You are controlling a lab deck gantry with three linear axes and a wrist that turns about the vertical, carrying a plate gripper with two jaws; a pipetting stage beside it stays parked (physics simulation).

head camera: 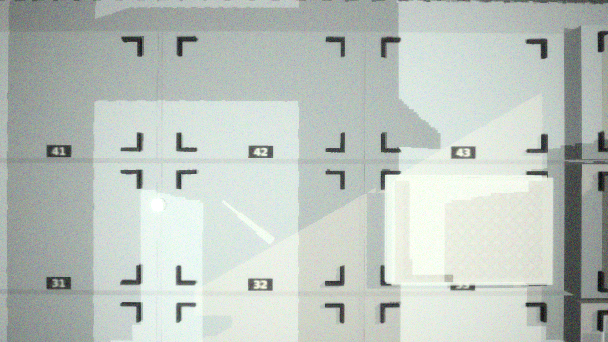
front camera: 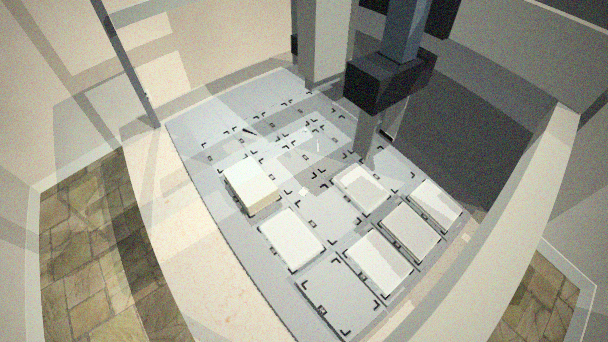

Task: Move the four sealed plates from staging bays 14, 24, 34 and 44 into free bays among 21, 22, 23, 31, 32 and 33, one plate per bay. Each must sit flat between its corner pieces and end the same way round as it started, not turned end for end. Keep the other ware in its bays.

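Frame: origin at the robot's base, x ahead, y left, z up, level; metres.
Seen in the pictures: gripper, fingertip midpoint: (front camera: 374, 144); robot's base, link origin: (front camera: 202, 145).
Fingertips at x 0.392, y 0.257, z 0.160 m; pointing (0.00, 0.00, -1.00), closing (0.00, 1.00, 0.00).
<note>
Pixels of each thing's top centre, then the offset from my fingertips to it. "pt": a spot on its surface instead.
- sealed plate, top centre: (head camera: 473, 231) (front camera: 361, 185) dx +0.000, dy +0.000, dz -0.145 m
- bay 44, surface spot: (front camera: 435, 204) pt dx +0.164, dy +0.100, dz -0.131 m
- bay 34, surface spot: (front camera: 411, 231) pt dx +0.166, dy -0.005, dz -0.131 m
- bay 24, surface spot: (front camera: 378, 262) pt dx +0.165, dy -0.113, dz -0.131 m
- Staging bay 14, surface spot: (front camera: 340, 295) pt dx +0.164, dy -0.214, dz -0.145 m
- tall cream box, top centre: (front camera: 248, 179) dx -0.164, dy -0.214, dz -0.118 m
- white plate, top centre: (front camera: 290, 236) dx +0.000, dy -0.214, dz -0.145 m
- small white square, surface spot: (front camera: 303, 191) pt dx -0.081, dy -0.116, dz -0.158 m
- pale strip, top centre: (head camera: 246, 222) (front camera: 317, 144) dx -0.174, dy +0.006, dz -0.152 m
- dark thin piece, top centre: (front camera: 249, 130) dx -0.342, dy -0.117, dz -0.152 m
The gripper (front camera: 375, 150) is open and empty, its two jaws apart beneath the dark head and raised behind the plate in bay 33. It does not show in the head view. A sealed plate (front camera: 361, 187) (head camera: 480, 230) lies flat in bay 33, inside the corner pieces. Three sealed plates stand in the staging column: in bay 44 (front camera: 435, 204), in bay 34 (front camera: 411, 231) and in bay 24 (front camera: 378, 262). Staging bay 14 (front camera: 340, 295) holds no plate. Bays 31 (head camera: 55, 225), 32 (head camera: 260, 260) and 23 (front camera: 332, 215) hold no plate.
A tall cream box (front camera: 252, 185) stands in bay 12 and a white plate (front camera: 291, 239) in bay 13. A small white square (front camera: 303, 191), a pale strip (front camera: 317, 145) (head camera: 248, 222) and a dark thin piece (front camera: 248, 131) lie on the deck. A pale column (front camera: 330, 45) stands behind.
</note>
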